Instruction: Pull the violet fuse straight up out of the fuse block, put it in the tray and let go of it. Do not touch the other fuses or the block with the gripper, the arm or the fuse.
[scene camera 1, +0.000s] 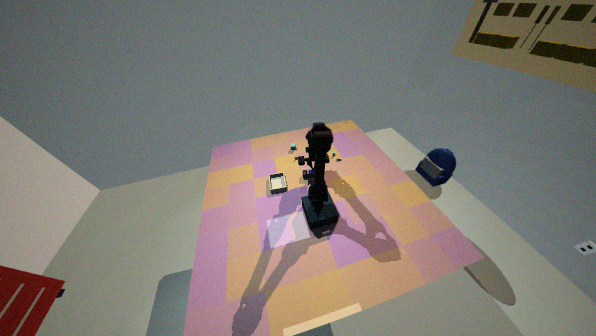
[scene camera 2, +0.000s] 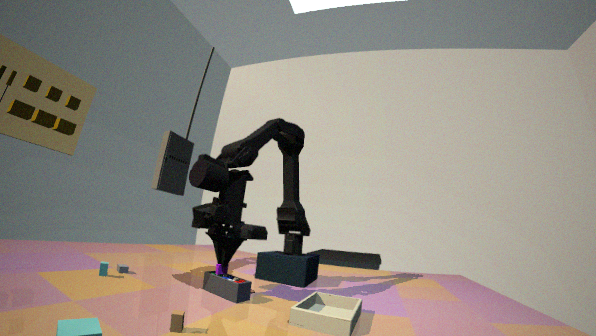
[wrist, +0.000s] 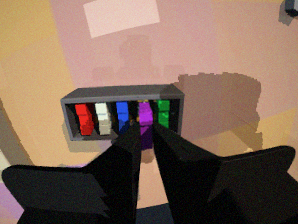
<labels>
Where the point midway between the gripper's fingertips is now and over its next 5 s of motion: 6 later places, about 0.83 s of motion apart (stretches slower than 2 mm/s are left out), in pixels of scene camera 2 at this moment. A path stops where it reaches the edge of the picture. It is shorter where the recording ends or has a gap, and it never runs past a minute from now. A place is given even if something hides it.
The gripper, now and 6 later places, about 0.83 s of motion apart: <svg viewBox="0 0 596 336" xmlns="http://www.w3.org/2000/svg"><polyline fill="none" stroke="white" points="222,266 223,260 231,251 286,262 333,271 332,289 334,269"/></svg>
</labels>
